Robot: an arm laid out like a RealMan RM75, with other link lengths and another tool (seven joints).
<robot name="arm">
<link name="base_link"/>
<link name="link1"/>
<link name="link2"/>
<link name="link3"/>
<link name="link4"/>
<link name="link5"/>
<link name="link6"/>
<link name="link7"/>
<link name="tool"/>
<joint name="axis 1" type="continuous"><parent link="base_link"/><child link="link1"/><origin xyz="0 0 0.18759"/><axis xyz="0 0 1"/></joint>
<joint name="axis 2" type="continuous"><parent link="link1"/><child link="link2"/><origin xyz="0 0 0"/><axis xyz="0 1 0"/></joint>
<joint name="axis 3" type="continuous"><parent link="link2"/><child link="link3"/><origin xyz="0 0 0.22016"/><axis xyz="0 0 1"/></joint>
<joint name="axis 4" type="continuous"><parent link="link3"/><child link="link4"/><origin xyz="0 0 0"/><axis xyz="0 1 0"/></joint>
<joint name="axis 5" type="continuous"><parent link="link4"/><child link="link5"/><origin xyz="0 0 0.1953"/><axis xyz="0 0 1"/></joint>
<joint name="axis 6" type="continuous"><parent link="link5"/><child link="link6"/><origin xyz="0 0 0"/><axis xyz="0 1 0"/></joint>
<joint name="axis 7" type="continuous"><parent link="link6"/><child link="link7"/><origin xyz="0 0 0.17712"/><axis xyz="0 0 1"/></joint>
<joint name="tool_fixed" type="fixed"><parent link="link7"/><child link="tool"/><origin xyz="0.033 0 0.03" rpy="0 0.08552 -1.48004"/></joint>
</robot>
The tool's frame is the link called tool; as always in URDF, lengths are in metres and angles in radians. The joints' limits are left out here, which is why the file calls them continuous.
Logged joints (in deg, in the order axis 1, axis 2, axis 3, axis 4, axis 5, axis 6, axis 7), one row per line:
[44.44 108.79 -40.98 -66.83 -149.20 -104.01 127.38]
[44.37 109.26 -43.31 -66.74 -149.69 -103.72 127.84]
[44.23 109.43 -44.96 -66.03 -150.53 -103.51 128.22]
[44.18 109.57 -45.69 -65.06 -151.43 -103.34 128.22]
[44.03 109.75 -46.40 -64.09 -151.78 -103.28 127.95]
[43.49 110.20 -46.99 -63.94 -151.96 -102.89 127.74]
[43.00 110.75 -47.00 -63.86 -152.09 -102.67 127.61]
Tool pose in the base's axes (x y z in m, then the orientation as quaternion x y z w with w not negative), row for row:
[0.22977 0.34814 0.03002 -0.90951 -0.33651 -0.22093 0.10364]
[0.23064 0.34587 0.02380 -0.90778 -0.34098 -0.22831 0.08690]
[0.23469 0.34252 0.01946 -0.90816 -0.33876 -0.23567 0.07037]
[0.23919 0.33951 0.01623 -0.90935 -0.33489 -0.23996 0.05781]
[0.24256 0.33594 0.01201 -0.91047 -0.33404 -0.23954 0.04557]
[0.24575 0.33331 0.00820 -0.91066 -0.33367 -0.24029 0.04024]
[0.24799 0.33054 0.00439 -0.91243 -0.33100 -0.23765 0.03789]
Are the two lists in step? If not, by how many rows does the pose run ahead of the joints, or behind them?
They are in step.
